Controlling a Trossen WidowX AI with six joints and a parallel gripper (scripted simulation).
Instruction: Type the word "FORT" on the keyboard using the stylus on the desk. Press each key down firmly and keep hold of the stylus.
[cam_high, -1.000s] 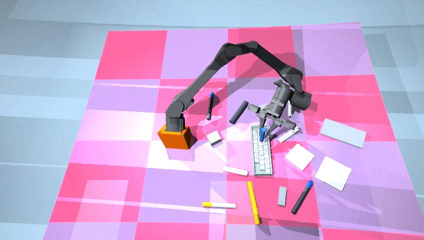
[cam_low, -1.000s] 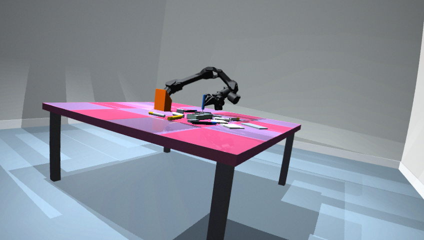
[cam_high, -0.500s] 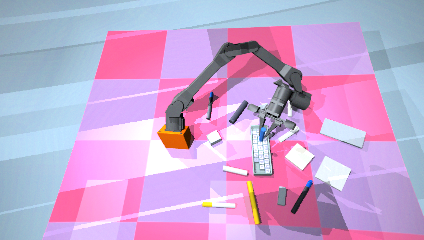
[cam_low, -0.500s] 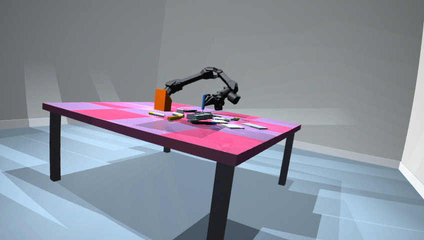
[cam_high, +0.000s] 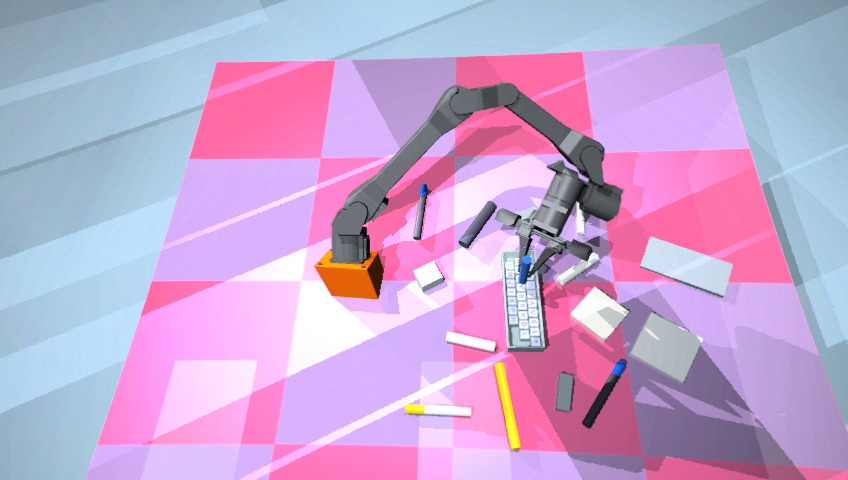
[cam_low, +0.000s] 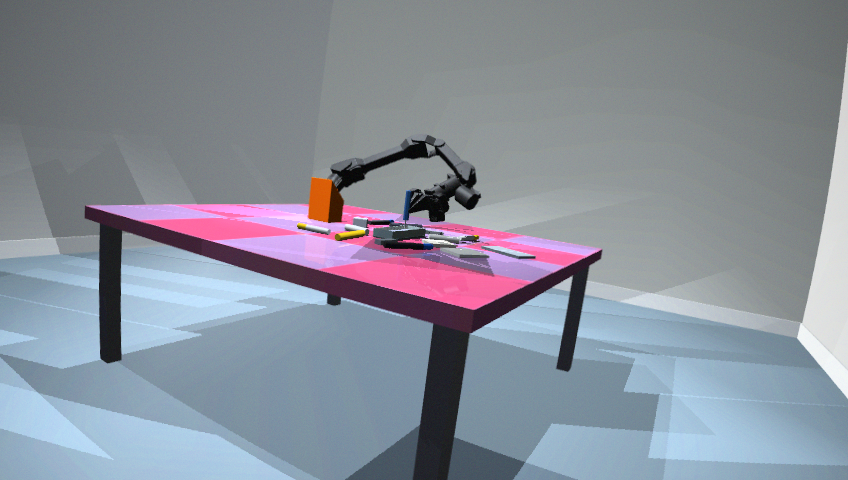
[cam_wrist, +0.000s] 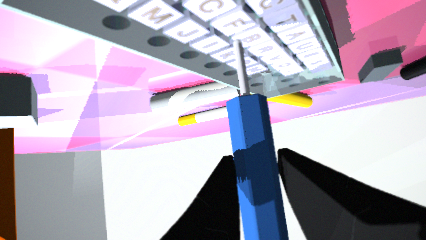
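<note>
Right now my gripper tip is 10 mm above the blue stylus. Round my gripper tip: yellow stick (230 mm to the right, 70 mm below, 20 mm behind); then grey block (320 mm ahead, 80 mm to the left, 70 mm below).
</note>
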